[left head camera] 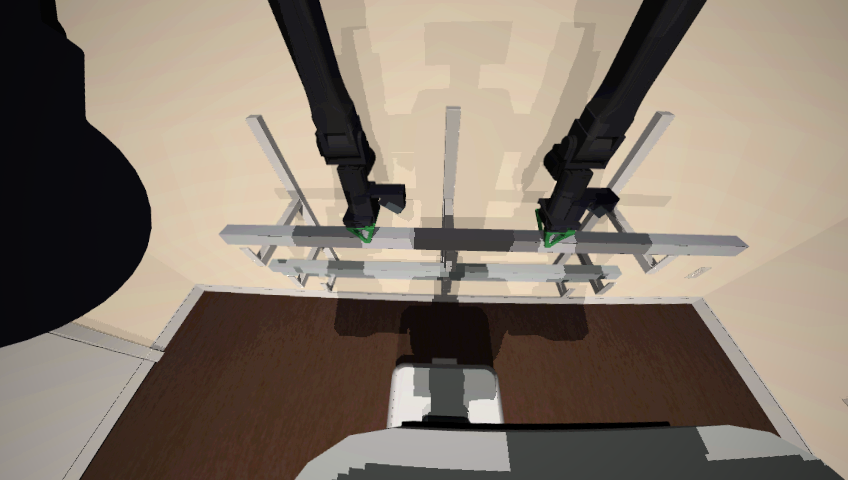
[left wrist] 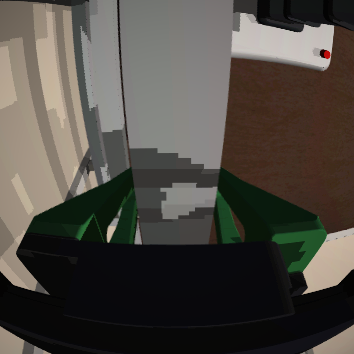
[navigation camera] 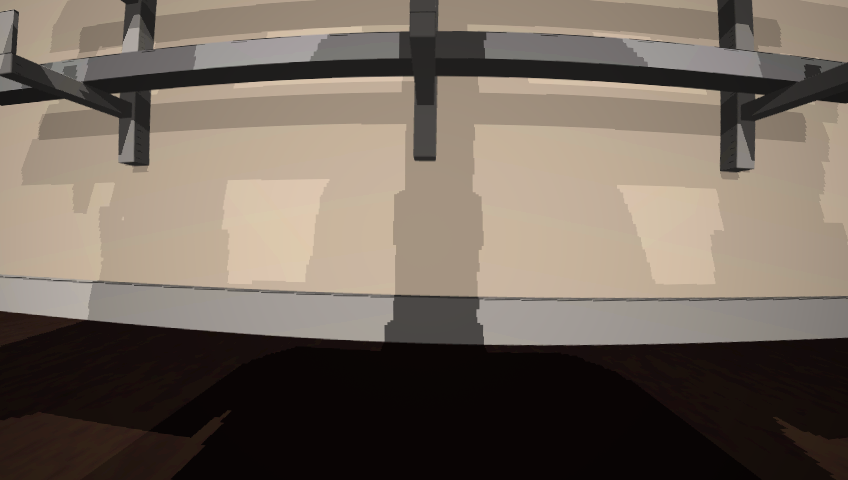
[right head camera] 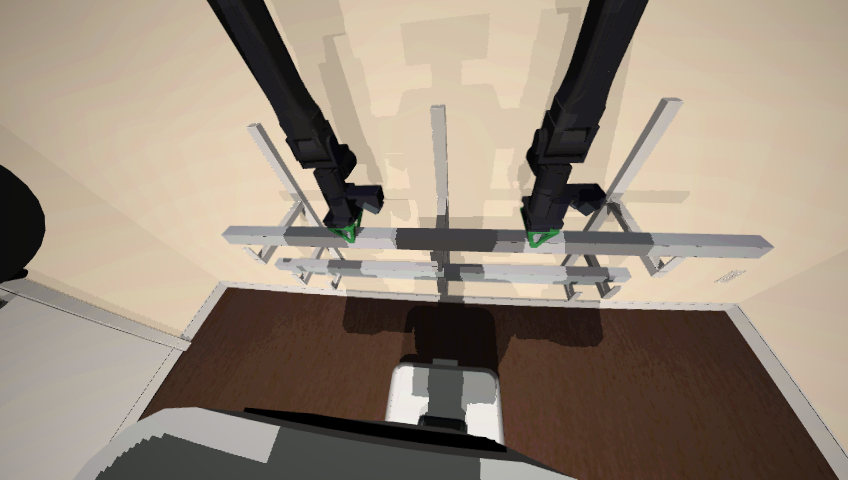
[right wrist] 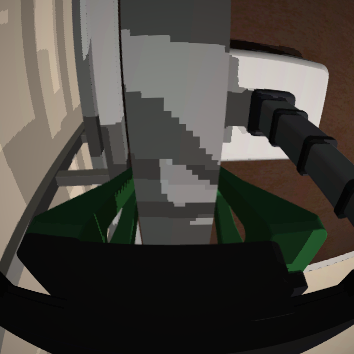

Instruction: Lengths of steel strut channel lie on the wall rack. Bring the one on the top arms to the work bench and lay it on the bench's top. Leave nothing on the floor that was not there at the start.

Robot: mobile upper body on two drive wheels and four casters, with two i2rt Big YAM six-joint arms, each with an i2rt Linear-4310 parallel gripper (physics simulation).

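Frame: origin at the left arm's base, x ahead, y left, z up, level; millimetres.
Seen in the pictures: left gripper, fingertip midpoint: (left head camera: pixel 369 236) (left wrist: pixel 175 173) (right head camera: pixel 354 237); right gripper, fingertip midpoint: (left head camera: pixel 544 240) (right head camera: pixel 531 240) (right wrist: pixel 175 173).
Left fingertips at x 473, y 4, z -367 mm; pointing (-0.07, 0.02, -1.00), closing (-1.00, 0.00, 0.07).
A point is followed by its place in that frame.
The top steel strut (left head camera: pixel 464 239) {y -245, x 453, z -351 mm} (right head camera: pixel 446 239) {y -248, x 453, z -352 mm} (left wrist: pixel 175 100) {y -45, x 474, z -349 mm} (right wrist: pixel 175 65) {y -521, x 470, z -357 mm}, a long grey square bar, is held roughly level in both grippers, a little above the top arms of the wall rack (left head camera: pixel 452 148) {y -224, x 754, z -267 mm} (right head camera: pixel 438 148) {y -217, x 754, z -269 mm} (navigation camera: pixel 424 130) {y -219, x 754, z -1020 mm}. My left gripper (left head camera: pixel 361 233) {y 4, x 473, z -367 mm} (right head camera: pixel 346 233) {y 4, x 473, z -367 mm} (left wrist: pixel 175 173) {y 4, x 473, z -367 mm} is shut on it left of its middle. My right gripper (left head camera: pixel 556 236) {y -459, x 470, z -374 mm} (right head camera: pixel 541 236) {y -459, x 470, z -374 mm} (right wrist: pixel 175 173) {y -459, x 470, z -374 mm} is shut on it right of its middle. Its ends reach out well past both grippers. The work bench does not show in these views.
A second strut (left head camera: pixel 386 268) {y 21, x 565, z -665 mm} (right head camera: pixel 380 268) {y 30, x 563, z -666 mm} (navigation camera: pixel 267 58) lies on the rack's lower arms, below the held one. The wall stands close behind the rack. My white base (left head camera: pixel 404 392) {y -35, x 189, z -1150 mm} (right head camera: pixel 401 392) {y -28, x 183, z -1150 mm} is on the brown floor (left head camera: pixel 267 356) {y 899, x 352, z -1410 mm} (right head camera: pixel 297 350) {y 769, x 362, z -1410 mm}. A large black shape (left head camera: pixel 65 208) fills the left edge.
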